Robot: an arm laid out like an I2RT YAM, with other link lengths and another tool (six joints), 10 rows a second.
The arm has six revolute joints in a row. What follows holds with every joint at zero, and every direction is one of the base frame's. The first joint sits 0.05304 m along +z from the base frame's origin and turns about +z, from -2.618 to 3.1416 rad. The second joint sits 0.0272 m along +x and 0.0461 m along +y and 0.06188 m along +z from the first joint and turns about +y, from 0 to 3.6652 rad. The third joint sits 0.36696 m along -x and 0.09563 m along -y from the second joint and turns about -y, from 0 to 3.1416 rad. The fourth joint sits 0.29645 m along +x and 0.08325 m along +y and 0.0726 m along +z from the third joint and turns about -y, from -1.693 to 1.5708 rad. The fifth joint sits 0.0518 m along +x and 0.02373 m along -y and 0.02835 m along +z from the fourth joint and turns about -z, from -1.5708 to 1.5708 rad. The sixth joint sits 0.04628 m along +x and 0.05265 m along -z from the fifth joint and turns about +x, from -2.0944 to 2.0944 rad. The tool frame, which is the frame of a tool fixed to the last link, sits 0.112 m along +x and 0.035 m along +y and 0.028 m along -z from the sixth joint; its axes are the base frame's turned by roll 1.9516, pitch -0.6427 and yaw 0.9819 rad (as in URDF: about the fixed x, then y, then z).
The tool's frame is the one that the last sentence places.
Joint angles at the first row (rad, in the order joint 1, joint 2, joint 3, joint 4, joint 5, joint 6):
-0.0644 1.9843 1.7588 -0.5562 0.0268 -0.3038
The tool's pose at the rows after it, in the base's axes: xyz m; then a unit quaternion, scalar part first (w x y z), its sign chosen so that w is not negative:
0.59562 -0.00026 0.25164 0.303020 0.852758 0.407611 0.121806
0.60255 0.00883 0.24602 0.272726 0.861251 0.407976 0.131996
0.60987 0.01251 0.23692 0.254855 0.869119 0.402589 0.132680
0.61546 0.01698 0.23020 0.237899 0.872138 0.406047 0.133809
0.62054 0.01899 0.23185 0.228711 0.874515 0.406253 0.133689
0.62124 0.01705 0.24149 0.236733 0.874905 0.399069 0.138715
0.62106 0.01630 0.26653 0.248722 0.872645 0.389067 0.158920
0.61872 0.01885 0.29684 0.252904 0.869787 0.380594 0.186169
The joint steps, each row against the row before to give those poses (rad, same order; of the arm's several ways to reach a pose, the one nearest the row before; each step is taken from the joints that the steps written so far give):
0.0000 0.0400 0.0264 -0.0116 -0.0393 0.0298
0.0000 0.0279 0.0221 -0.0065 -0.0517 0.0389
0.0000 0.0293 0.0161 0.0006 -0.0194 0.0324
0.0000 0.0275 0.0227 -0.0100 -0.0281 0.0137
0.0000 0.0213 0.0403 -0.0273 -0.0129 0.0103
0.0000 -0.0110 0.0089 -0.0003 0.0134 0.0052
0.0000 -0.0302 0.0167 0.0042 0.0065 0.0069
0.0000 -0.0344 0.0226 -0.0005 -0.0127 0.0140

